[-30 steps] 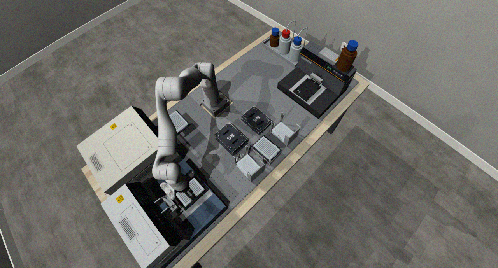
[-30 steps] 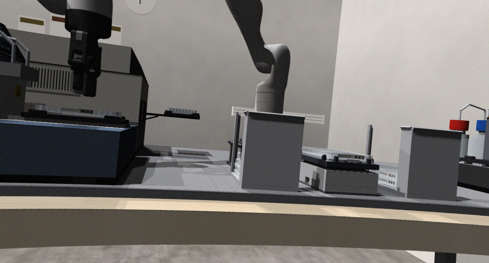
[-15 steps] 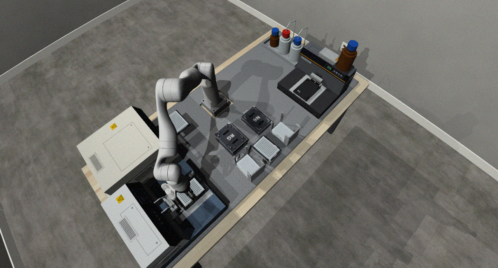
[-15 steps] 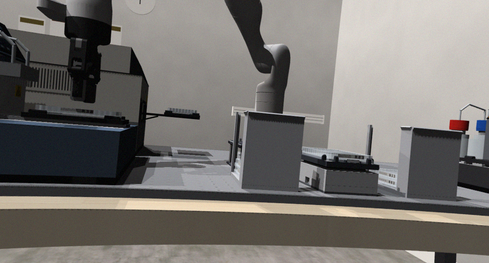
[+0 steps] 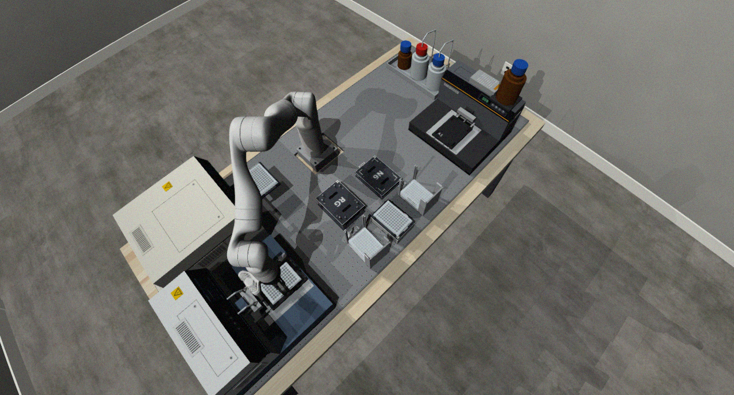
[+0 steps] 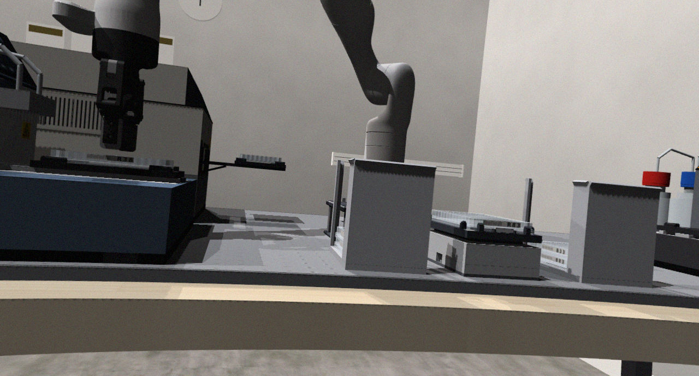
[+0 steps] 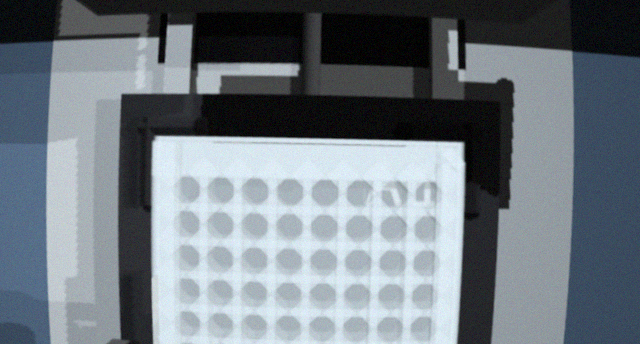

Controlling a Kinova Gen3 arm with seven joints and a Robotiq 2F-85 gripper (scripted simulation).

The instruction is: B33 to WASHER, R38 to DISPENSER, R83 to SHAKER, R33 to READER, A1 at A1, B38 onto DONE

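My hand is 2 cm above the plate R38. Also, from my hand: washer manifold: 10 cm to the right, 4 cm above; then RG nest: 9 cm behind, 37 cm to the left, 6 cm below; then plate B38: 11 cm ahead, 33 cm to the left, 9 cm below.
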